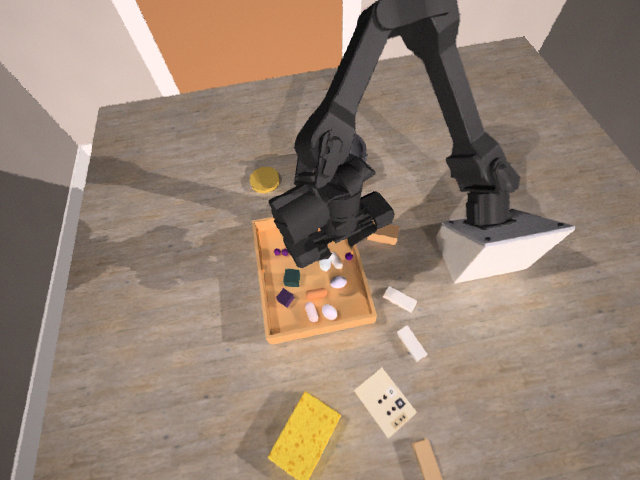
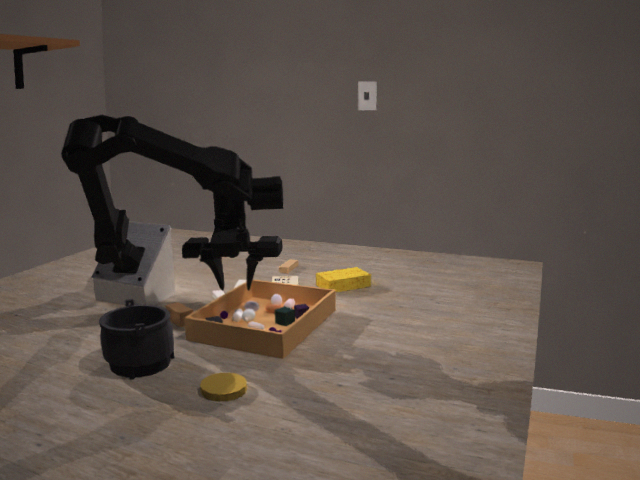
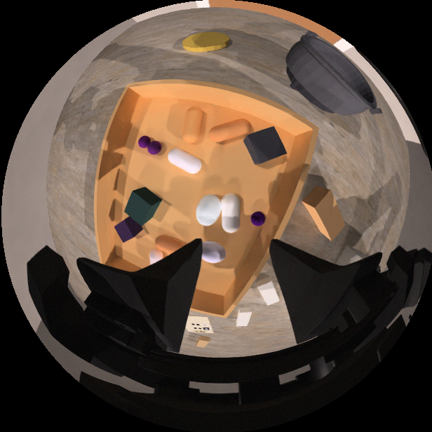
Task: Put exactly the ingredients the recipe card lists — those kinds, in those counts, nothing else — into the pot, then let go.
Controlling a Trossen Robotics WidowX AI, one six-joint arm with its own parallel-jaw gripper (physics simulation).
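Pixels of known places: gripper, fingertip midpoint: [image 1: 338,250] [image 2: 235,289]; arm's base, origin of the base link: [image 1: 488,222] [image 2: 129,260].
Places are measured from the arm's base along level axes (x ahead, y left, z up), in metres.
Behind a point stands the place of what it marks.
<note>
My gripper [image 1: 338,248] @[x 0.281, y -0.034, z -0.027 m] [image 2: 235,287] @[x 0.281, y -0.034, z -0.027 m] [image 3: 236,244] is part open and empty, above the orange tray [image 1: 320,330] @[x 0.352, y 0.093, z -0.066 m] [image 2: 232,343] @[x 0.333, y -0.156, z -0.082 m] [image 3: 210,302]. The tray holds a green cube [image 1: 291,277] @[x 0.380, y -0.020, z -0.060 m] [image 2: 284,315] @[x 0.386, y -0.041, z -0.065 m] [image 3: 142,206], a purple cube [image 1: 285,297] @[x 0.400, y 0.015, z -0.064 m] [image 3: 128,229], a black cube [image 3: 265,146], orange capsules [image 3: 193,125] [image 3: 230,130], a white capsule [image 3: 184,161], a joined purple pair [image 3: 150,145], a purple ball [image 1: 349,256] @[x 0.256, y -0.038, z -0.074 m] [image 3: 258,218], a white egg [image 3: 208,210] beside a white capsule, and a lilac egg [image 1: 338,281] @[x 0.294, y 0.012, z -0.064 m] [image 3: 214,251]. The dark pot [image 2: 136,341] @[x 0.246, y -0.311, z -0.028 m] [image 3: 325,75] stands apart; its floor is hidden. The recipe card [image 1: 372,392] @[x 0.292, y 0.213, z -0.093 m] [image 2: 285,279] @[x 0.270, y 0.249, z -0.092 m] has small marks.
A yellow disc [image 1: 264,179] @[x 0.388, y -0.291, z -0.081 m] [image 2: 223,386] @[x 0.394, y -0.305, z -0.081 m] [image 3: 206,41] lies near the pot. A wooden block [image 2: 178,313] @[x 0.186, y -0.099, z -0.065 m] [image 3: 322,212] lies beside the tray. White blocks [image 1: 399,299] @[x 0.190, y 0.073, z -0.081 m] [image 1: 412,343] @[x 0.197, y 0.156, z -0.081 m] lie between tray and card. A yellow sponge [image 1: 305,436] @[x 0.417, y 0.248, z -0.064 m] [image 2: 343,279] @[x 0.429, y 0.209, z -0.065 m] lies near the card.
</note>
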